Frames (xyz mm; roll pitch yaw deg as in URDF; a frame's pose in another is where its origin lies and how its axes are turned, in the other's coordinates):
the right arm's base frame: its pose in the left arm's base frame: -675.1 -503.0 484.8 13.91 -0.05 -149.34
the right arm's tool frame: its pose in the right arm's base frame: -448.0 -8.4 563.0 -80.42 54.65 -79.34
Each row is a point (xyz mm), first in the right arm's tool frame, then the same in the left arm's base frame.
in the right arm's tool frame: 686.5 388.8 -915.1
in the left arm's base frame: 400.5 189.2 155.9
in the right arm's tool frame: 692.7 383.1 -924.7
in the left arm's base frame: 404.3 200.4 151.2
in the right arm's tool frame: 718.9 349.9 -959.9
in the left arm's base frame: 411.4 252.5 135.0
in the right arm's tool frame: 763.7 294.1 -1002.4
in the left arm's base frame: 409.0 331.5 108.8
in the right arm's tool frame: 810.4 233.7 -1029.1
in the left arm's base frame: 390.7 406.3 84.1
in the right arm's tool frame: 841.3 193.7 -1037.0
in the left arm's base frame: 370.4 450.7 68.8
